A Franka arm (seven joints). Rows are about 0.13 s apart.
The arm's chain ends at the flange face. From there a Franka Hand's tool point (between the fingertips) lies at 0.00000 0.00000 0.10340 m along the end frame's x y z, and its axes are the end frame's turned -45 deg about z.
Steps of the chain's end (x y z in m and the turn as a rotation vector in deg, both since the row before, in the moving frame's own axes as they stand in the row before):
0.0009, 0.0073, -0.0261, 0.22, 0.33, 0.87
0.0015, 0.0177, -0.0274, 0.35, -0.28, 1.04
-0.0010, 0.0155, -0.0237, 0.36, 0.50, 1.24
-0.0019, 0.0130, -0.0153, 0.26, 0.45, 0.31
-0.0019, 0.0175, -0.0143, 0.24, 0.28, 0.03
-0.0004, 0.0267, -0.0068, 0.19, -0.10, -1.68
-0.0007, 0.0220, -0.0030, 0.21, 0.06, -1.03
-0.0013, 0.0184, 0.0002, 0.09, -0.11, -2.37
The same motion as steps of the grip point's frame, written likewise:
-0.0038, 0.0059, -0.0261, -0.08, 0.39, 0.87
-0.0114, 0.0128, -0.0274, 0.45, 0.05, 1.04
-0.0106, 0.0104, -0.0237, -0.10, 0.61, 1.24
-0.0096, 0.0081, -0.0153, -0.13, 0.50, 0.31
-0.0131, 0.0111, -0.0143, -0.03, 0.37, 0.03
-0.0191, 0.0182, -0.0068, 0.21, 0.06, -1.68
-0.0157, 0.0149, -0.0030, 0.11, 0.19, -1.03
-0.0140, 0.0118, 0.0002, 0.14, -0.01, -2.37

